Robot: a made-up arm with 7 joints.
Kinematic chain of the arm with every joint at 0, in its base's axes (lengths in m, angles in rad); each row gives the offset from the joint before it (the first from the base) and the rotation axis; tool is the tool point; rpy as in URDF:
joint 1: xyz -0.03 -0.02 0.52 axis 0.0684 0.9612 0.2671
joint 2: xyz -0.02 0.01 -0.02 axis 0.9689 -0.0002 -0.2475
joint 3: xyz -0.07 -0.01 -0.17 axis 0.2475 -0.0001 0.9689
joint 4: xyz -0.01 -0.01 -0.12 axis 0.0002 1 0
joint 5: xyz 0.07 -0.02 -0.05 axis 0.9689 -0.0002 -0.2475
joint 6: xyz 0.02 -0.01 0.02 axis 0.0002 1 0
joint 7: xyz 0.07 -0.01 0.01 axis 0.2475 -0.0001 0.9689
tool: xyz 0 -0.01 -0.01 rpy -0.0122 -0.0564 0.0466
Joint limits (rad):
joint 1: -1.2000..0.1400
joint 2: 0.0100..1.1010
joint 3: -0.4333..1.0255
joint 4: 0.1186..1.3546
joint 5: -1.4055..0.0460
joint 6: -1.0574..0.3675
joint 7: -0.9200..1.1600
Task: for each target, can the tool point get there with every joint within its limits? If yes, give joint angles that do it. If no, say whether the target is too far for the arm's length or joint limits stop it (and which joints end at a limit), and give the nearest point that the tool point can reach.
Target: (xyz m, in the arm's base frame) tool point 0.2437 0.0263 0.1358
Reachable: yes | joints -0.7200 0.1664 0.3647 1.0480 -1.0630 0.2382 0.3184
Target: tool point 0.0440 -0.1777 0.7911
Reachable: no: joint limits stop it (at a limit: joint 1, joint 2, joint 4) | nearest point 0.2297 -0.1344 0.4310 | short by 0.407 m
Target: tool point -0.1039 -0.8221 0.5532
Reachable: no: too far | nearest point 0.2164 -0.2134 0.3910 | short by 0.707 m
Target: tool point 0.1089 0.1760 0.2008
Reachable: yes | joints -0.2536 0.6753 -0.0454 0.4600 -0.9396 -0.0660 -0.6099
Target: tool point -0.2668 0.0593 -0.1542
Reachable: no: too far | nearest point -0.1959 0.0378 0.0478 | short by 0.215 m
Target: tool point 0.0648 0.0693 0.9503
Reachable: no: joint limits stop it (at a limit: joint 1, joint 2, joint 4, joint 5) | nearest point 0.1657 0.2207 0.5947 | short by 0.399 m
